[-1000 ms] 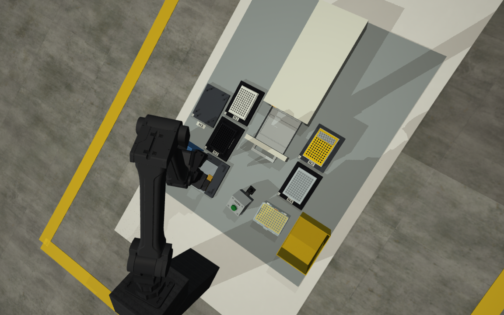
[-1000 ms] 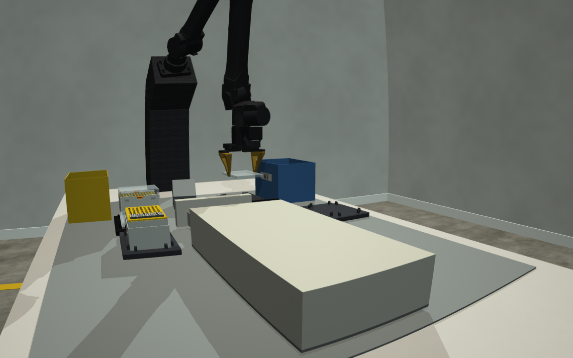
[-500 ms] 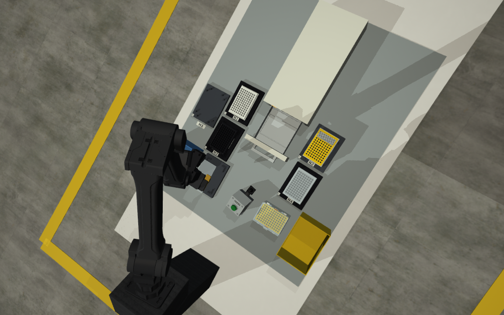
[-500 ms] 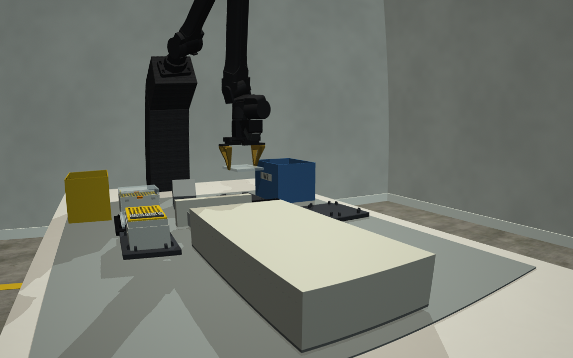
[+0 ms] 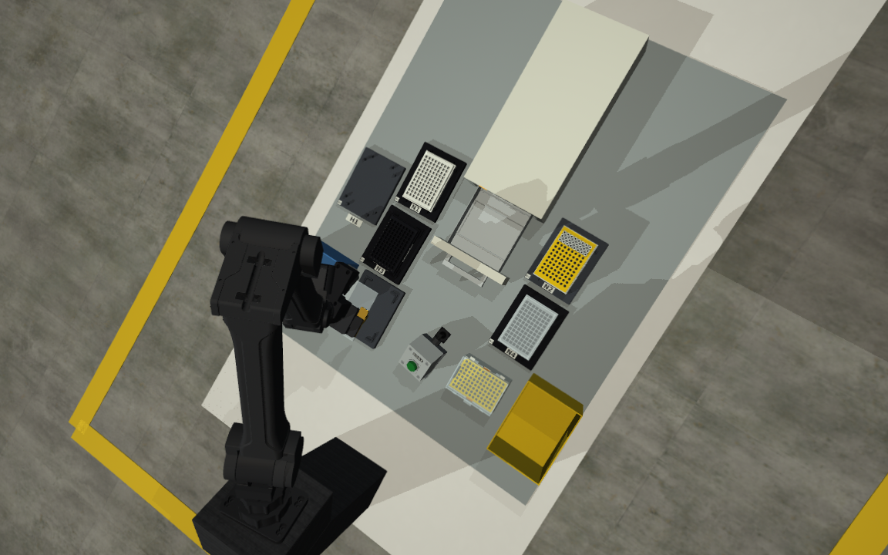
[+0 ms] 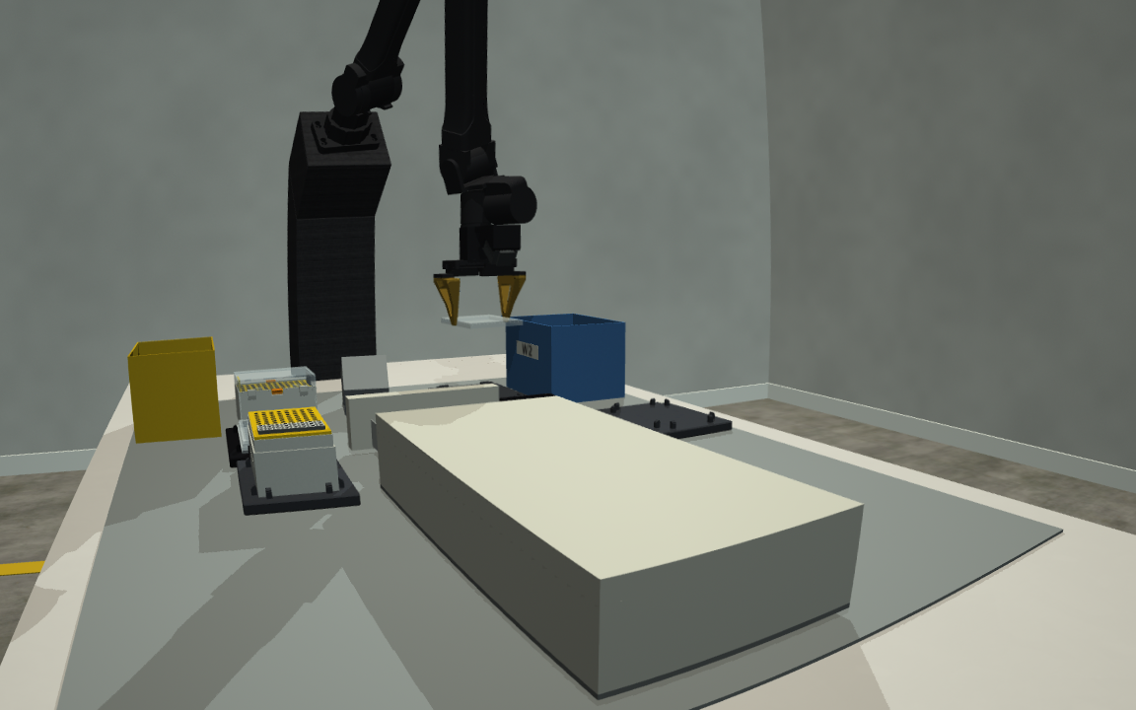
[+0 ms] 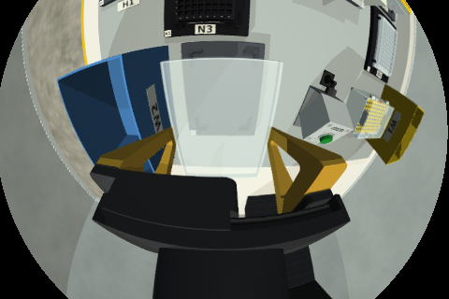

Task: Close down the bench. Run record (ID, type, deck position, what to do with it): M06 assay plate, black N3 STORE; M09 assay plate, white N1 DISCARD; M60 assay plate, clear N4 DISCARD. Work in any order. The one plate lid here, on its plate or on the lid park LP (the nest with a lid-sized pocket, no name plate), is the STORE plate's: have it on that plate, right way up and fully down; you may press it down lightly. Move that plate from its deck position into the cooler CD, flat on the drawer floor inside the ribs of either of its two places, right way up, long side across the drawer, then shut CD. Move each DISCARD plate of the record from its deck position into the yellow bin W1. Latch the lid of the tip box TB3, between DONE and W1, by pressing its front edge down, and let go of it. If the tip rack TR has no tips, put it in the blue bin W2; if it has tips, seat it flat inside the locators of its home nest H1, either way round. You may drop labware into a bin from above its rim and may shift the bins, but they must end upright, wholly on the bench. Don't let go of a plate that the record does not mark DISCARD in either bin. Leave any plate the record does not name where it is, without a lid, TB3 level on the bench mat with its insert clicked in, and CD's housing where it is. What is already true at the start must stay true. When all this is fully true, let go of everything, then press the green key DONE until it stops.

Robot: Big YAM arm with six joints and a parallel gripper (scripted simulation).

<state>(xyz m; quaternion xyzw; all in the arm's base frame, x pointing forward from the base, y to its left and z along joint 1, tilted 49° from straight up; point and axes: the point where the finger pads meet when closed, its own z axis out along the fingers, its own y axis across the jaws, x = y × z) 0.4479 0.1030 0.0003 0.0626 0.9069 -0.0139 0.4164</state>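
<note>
The black plate is 17 cm ahead of my hand, 11 cm below it and 1 cm to the right of it. From my hand the other things lie so: blue bin W2: 15 cm to the left, 9 cm below, 2 cm ahead; clear plate lid: right at my hand; lid park LP: 12 cm below.
</note>
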